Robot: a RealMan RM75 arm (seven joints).
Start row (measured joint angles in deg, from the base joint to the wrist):
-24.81 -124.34 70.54 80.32 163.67 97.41 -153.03
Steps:
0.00 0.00 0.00 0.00 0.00 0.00 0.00
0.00 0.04 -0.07 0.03 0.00 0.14 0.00
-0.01 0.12 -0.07 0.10 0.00 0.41 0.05
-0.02 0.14 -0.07 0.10 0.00 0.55 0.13
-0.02 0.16 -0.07 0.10 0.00 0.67 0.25
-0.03 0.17 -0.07 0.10 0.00 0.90 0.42
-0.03 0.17 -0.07 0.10 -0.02 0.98 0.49
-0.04 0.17 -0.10 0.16 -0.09 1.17 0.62
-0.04 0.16 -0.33 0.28 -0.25 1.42 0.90
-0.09 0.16 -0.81 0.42 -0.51 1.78 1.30
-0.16 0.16 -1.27 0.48 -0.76 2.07 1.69
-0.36 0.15 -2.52 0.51 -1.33 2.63 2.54
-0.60 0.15 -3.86 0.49 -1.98 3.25 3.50
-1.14 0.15 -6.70 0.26 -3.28 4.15 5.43
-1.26 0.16 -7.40 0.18 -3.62 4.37 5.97
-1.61 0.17 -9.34 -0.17 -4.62 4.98 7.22
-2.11 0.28 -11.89 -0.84 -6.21 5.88 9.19
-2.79 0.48 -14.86 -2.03 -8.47 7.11 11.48
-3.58 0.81 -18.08 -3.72 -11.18 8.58 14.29
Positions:
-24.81 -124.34 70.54 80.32 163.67 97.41 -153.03
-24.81 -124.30 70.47 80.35 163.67 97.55 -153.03
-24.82 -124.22 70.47 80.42 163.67 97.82 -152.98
-24.83 -124.20 70.47 80.42 163.67 97.96 -152.90
-24.83 -124.18 70.47 80.42 163.67 98.08 -152.78
-24.84 -124.17 70.47 80.42 163.67 98.31 -152.61
-24.84 -124.17 70.47 80.42 163.65 98.39 -152.54
-24.85 -124.17 70.44 80.48 163.58 98.58 -152.41
-24.85 -124.18 70.21 80.60 163.42 98.83 -152.13
-24.90 -124.18 69.73 80.74 163.16 99.19 -151.73
-24.97 -124.18 69.27 80.80 162.91 99.48 -151.34
-25.17 -124.19 68.02 80.83 162.34 100.04 -150.49
-25.41 -124.19 66.68 80.81 161.69 100.66 -149.53
-25.95 -124.19 63.84 80.58 160.39 101.56 -147.60
-26.07 -124.18 63.14 80.50 160.05 101.78 -147.06
-26.42 -124.17 61.20 80.15 159.05 102.39 -145.81
-26.92 -124.06 58.65 79.48 157.46 103.29 -143.84
-27.60 -123.86 55.68 78.29 155.20 104.52 -141.55
-28.39 -123.53 52.46 76.60 152.49 105.99 -138.74

